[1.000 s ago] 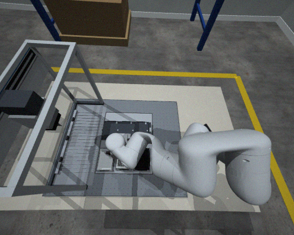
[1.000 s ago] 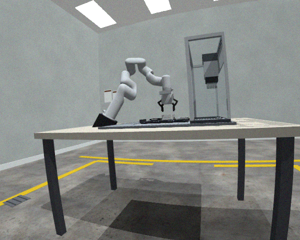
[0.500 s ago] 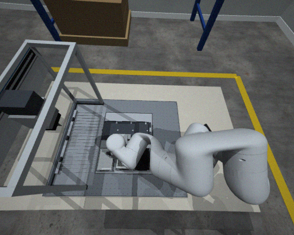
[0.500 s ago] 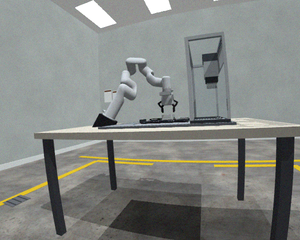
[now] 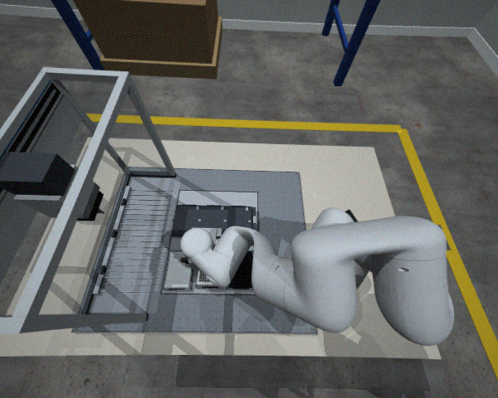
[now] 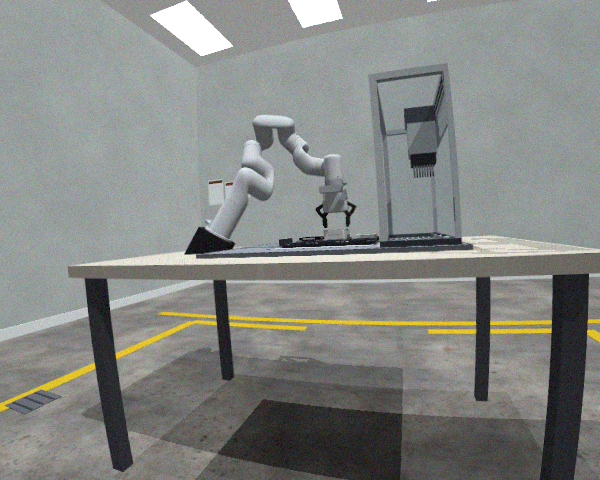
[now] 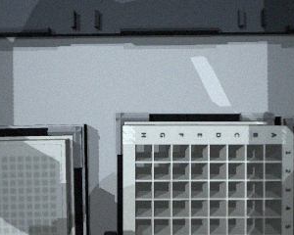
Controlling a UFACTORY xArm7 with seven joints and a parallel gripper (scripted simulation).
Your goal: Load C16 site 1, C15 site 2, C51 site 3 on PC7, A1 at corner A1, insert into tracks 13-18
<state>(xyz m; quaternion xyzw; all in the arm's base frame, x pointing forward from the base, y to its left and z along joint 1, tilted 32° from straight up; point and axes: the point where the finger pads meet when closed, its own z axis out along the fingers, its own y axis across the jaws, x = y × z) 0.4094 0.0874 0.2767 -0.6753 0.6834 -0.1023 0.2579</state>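
Right now my hand is 40 mm above the white 384-well plate C16. Round my hand: black 96-well plate C15: 110 mm behind, 50 mm below; then nest S2: 70 mm below; then small white corner mark: 40 mm behind, 70 mm to the right, 60 mm below.
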